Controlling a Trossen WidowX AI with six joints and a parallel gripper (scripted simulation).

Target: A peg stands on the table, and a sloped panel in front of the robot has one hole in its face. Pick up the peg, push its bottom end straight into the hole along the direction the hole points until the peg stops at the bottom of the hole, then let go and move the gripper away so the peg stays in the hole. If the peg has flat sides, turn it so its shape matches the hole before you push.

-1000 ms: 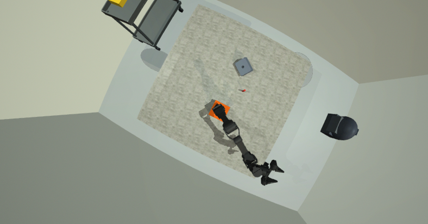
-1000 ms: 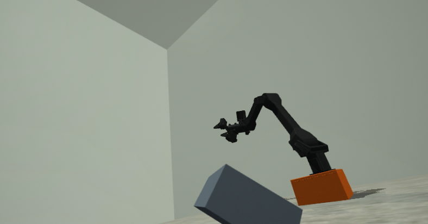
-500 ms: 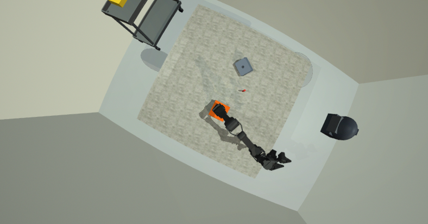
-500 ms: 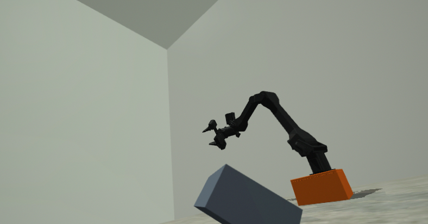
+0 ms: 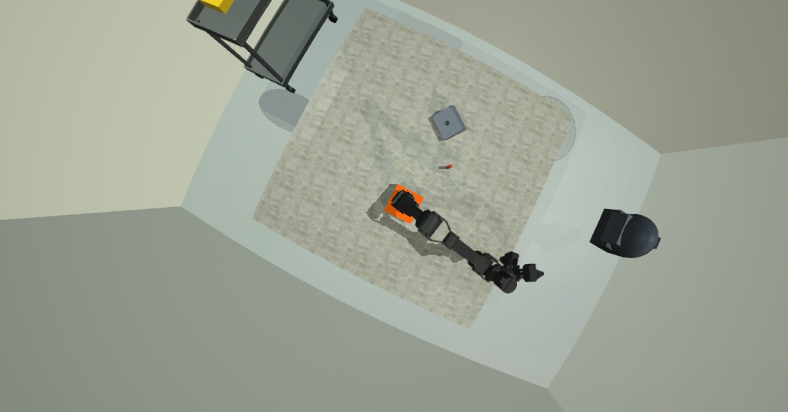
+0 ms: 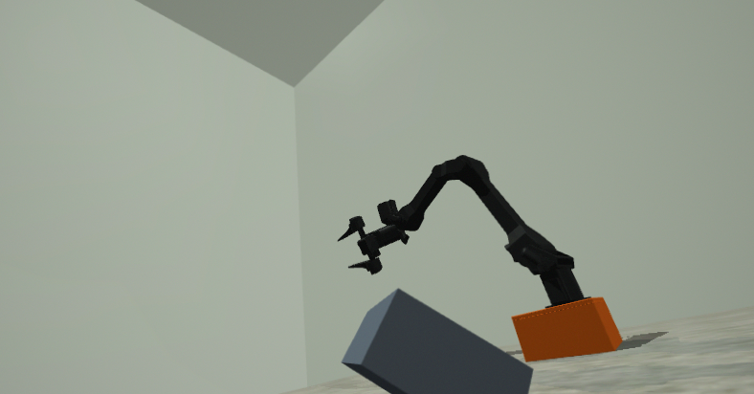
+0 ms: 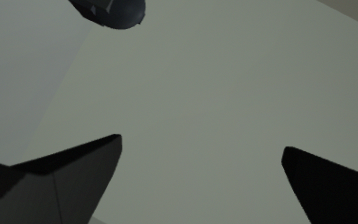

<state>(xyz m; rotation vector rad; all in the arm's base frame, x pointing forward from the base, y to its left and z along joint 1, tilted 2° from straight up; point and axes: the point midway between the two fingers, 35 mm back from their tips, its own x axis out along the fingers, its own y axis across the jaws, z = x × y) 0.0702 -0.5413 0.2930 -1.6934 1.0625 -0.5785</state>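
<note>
Right now the red round peg is 180 mm ahead of my gripper tip, 490 mm to the left of it and 290 mm below it. Also, from my gripper tip: sloped blue-grey panel: 350 mm ahead, 610 mm to the left, 300 mm below.
</note>
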